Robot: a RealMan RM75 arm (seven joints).
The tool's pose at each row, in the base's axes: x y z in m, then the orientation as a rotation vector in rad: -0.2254, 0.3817, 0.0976, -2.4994, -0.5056, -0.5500; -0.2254, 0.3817, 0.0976, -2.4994, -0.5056, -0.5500; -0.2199, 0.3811, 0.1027, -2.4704, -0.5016, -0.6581; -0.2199, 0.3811, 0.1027, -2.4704, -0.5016, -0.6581; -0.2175, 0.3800, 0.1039, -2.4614, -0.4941, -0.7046; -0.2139, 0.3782, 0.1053, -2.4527, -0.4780, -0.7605
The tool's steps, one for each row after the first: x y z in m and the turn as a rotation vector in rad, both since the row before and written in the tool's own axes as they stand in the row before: 0.0000, 0.0000, 0.0000, 0.0000, 0.0000, 0.0000; 0.0069, 0.0009, -0.0028, -0.0073, 0.0797, -0.0218; 0.0000, 0.0000, 0.0000, 0.0000, 0.0000, 0.0000; 0.0024, 0.0015, -0.0007, -0.0077, 0.0342, -0.0057; 0.0033, 0.0026, -0.0007, -0.0124, 0.0417, -0.0022
